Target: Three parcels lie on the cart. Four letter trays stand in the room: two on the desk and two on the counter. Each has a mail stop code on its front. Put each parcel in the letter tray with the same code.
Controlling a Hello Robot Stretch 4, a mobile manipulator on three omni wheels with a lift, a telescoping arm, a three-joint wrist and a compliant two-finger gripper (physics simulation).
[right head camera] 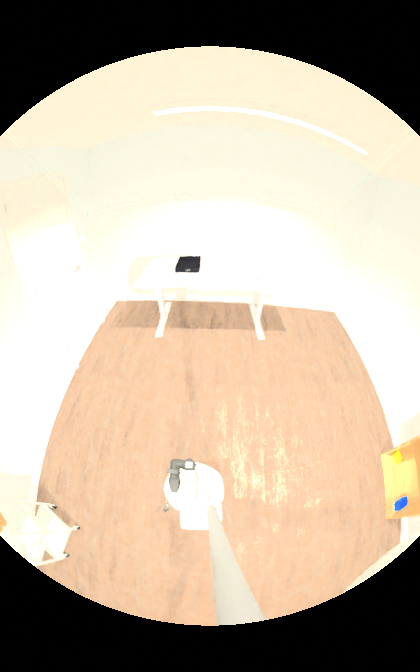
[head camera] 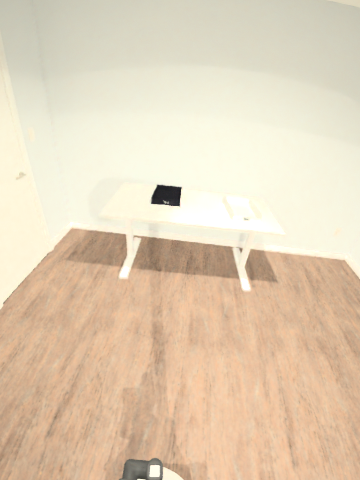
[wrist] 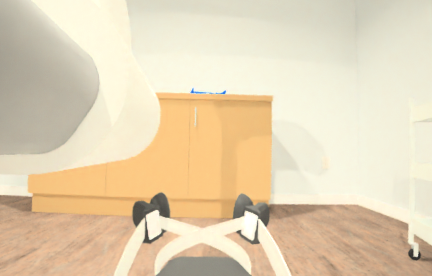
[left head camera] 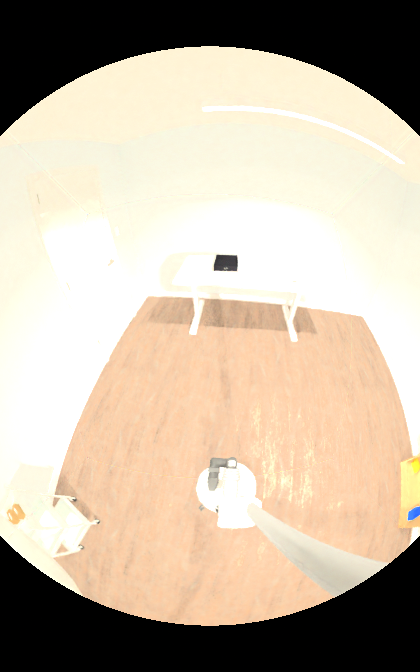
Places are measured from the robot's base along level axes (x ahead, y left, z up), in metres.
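Where they show: gripper, fingertip midpoint: (wrist: 201,209).
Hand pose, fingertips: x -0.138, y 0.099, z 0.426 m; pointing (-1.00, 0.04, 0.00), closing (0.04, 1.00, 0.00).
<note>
After its pixels a point has its place.
A black letter tray (head camera: 167,195) @[y 0.043, x 2.059, z 0.695 m] (left head camera: 226,262) (right head camera: 188,264) stands on the left part of the white desk (head camera: 200,215) @[y -0.253, x 1.692, z 0.693 m]. A white letter tray (head camera: 241,208) @[y -0.663, x 1.897, z 0.695 m] stands on its right part in the head view. The codes are too small to read. Orange parcels (left head camera: 16,513) lie on the white cart (left head camera: 62,526) (right head camera: 50,531) (wrist: 412,170) @[y 1.146, x -0.983, z 0.399 m] at the lower left of the left head view. In the wrist view a blue letter tray (wrist: 208,91) @[y 0.217, x -1.880, z 0.912 m] stands on the wooden counter (wrist: 230,150) @[y 0.378, x -1.763, z 0.477 m]. My gripper (wrist: 201,209) @[y 0.099, x -0.138, z 0.426 m] is open, with nothing between its fingertips, away from all of these.
A wooden shelf (left head camera: 406,492) (right head camera: 392,487) with yellow and blue things stands at the right edge of both side head views. A door (head camera: 12,200) @[y 1.380, x 1.688, z 0.725 m] is at the left. The desk legs (head camera: 131,252) @[y 0.398, x 1.921, z 0.060 m] (head camera: 243,265) reach forward on the wood floor (head camera: 200,350) @[y -0.293, x 0.898, z -0.028 m].
</note>
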